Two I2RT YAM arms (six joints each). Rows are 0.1 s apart.
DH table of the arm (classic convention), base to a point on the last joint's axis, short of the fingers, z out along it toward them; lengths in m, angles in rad. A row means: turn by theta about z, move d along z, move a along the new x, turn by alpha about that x. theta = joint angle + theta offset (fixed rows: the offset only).
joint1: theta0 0, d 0.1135, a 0.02, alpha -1.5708
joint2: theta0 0, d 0, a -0.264, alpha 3.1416
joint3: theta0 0.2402, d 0, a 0.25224, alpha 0
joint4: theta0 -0.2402, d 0, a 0.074, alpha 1.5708
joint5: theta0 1.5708, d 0, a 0, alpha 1.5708
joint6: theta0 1.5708, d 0.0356, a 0, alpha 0
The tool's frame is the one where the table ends.
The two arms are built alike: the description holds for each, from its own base.
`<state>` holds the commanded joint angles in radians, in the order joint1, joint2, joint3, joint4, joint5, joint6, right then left.
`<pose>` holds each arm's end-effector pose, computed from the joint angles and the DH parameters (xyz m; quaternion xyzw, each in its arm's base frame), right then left.
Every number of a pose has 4 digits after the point. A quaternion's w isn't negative.
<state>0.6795 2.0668 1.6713 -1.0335 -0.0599 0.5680 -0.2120 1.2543 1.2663 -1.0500 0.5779 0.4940</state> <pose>0.3178 0.2595 0.1982 -0.0577 0.9954 0.0656 0.0400 0.2255 -0.0684 0.3379 0.3901 0.8418 -0.2367 0.2885</pose>
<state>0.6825 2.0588 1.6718 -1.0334 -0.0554 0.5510 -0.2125 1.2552 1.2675 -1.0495 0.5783 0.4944</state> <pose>0.3167 0.2600 0.2015 -0.0676 0.9945 0.0660 0.0453 0.2257 -0.0686 0.3381 0.3906 0.8414 -0.2368 0.2888</pose>
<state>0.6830 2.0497 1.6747 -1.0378 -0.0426 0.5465 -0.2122 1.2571 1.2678 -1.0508 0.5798 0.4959</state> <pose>0.3162 0.2592 0.2057 -0.0696 0.9942 0.0628 0.0522 0.2260 -0.0686 0.3377 0.3909 0.8414 -0.2376 0.2878</pose>
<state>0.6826 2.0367 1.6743 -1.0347 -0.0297 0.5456 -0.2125 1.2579 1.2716 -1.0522 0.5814 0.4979</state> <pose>0.3158 0.2581 0.2107 -0.0695 0.9937 0.0621 0.0624 0.2261 -0.0688 0.3386 0.3921 0.8404 -0.2379 0.2887</pose>
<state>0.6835 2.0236 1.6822 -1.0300 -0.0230 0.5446 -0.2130 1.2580 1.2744 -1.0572 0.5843 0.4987</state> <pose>0.3160 0.2584 0.2180 -0.0702 0.9925 0.0667 0.0748 0.2257 -0.0689 0.3392 0.3927 0.8400 -0.2394 0.2878</pose>
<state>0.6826 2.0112 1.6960 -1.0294 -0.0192 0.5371 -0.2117 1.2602 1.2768 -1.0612 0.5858 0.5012</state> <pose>0.3167 0.2583 0.2266 -0.0733 0.9909 0.0725 0.0870 0.2260 -0.0687 0.3393 0.3930 0.8401 -0.2400 0.2866</pose>
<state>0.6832 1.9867 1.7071 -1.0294 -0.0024 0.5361 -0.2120 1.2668 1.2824 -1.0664 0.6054 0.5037</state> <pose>0.3157 0.2570 0.2392 -0.0730 0.9888 0.0757 0.1063 0.2268 -0.0695 0.3396 0.3949 0.8372 -0.2494 0.2847</pose>
